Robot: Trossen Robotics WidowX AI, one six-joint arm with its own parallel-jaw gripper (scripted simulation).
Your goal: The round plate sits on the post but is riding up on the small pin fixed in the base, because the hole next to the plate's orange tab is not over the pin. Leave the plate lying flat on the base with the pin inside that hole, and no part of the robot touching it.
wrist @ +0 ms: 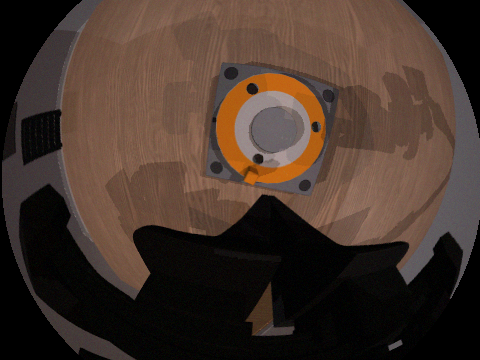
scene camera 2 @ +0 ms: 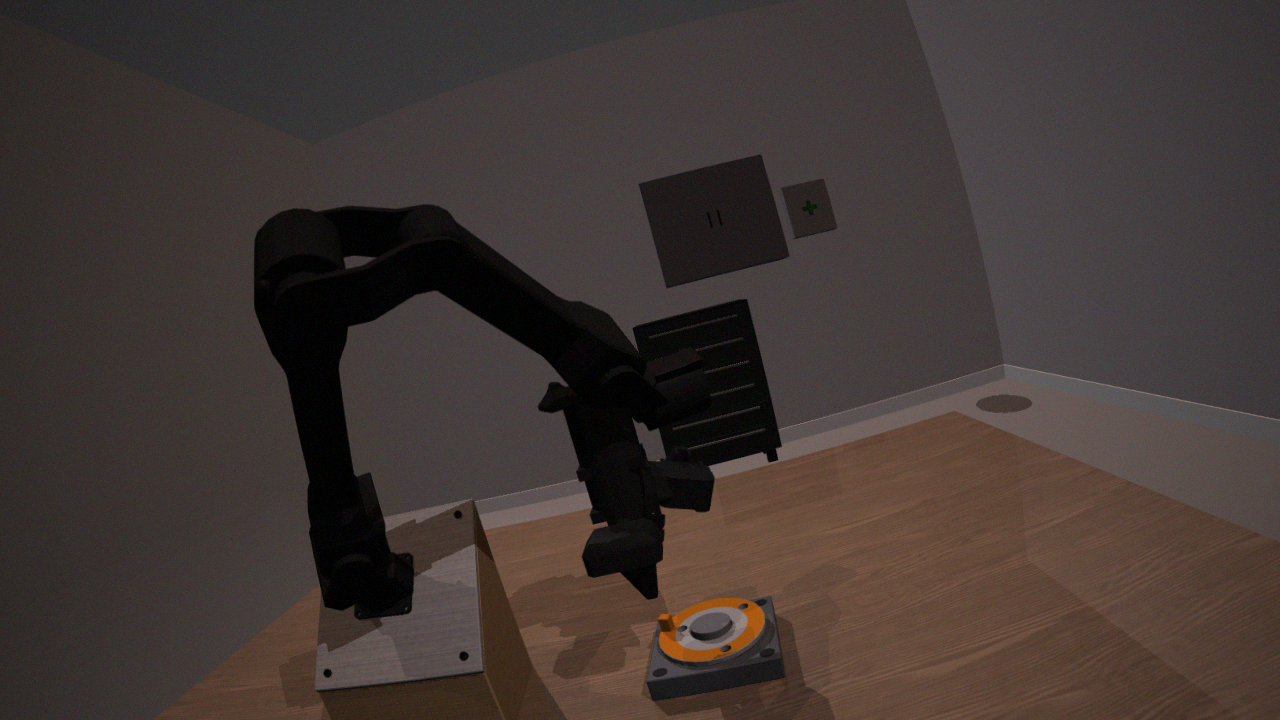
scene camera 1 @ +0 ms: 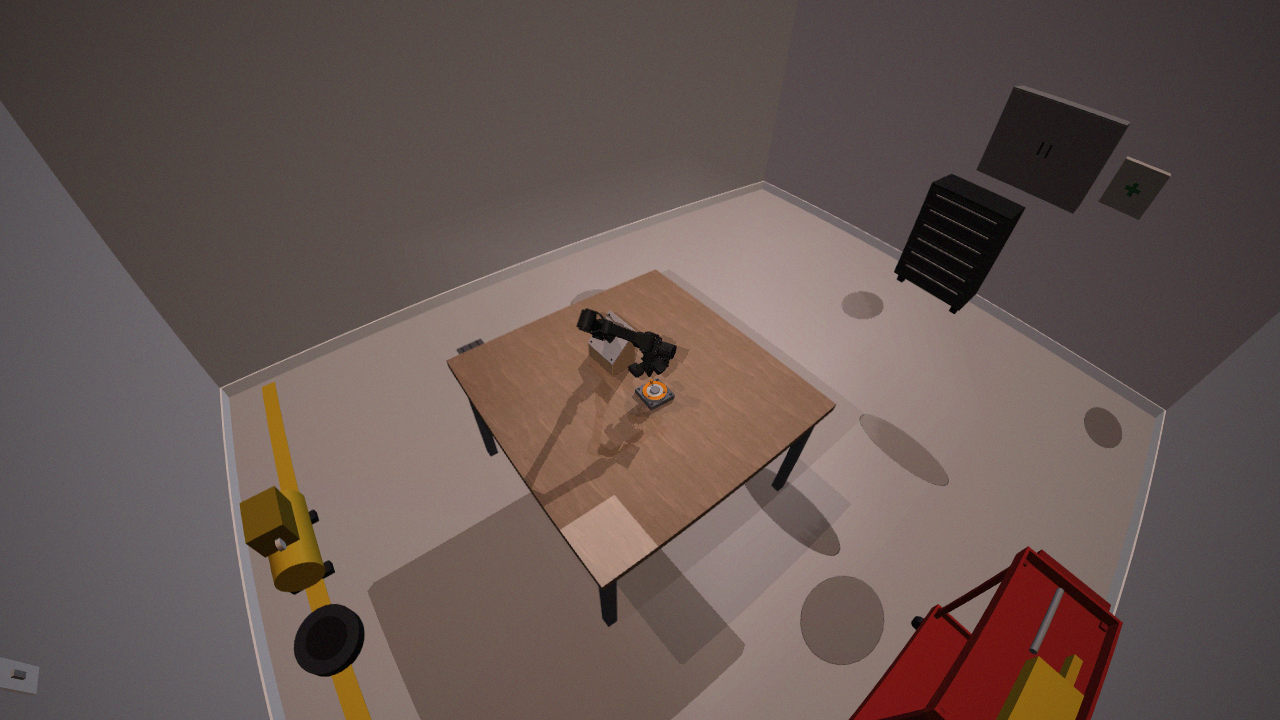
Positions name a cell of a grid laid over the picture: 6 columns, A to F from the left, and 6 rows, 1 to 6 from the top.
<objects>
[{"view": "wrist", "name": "my gripper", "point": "D4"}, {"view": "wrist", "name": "square grey base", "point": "C2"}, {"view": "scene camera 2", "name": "my gripper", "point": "D5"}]
</objects>
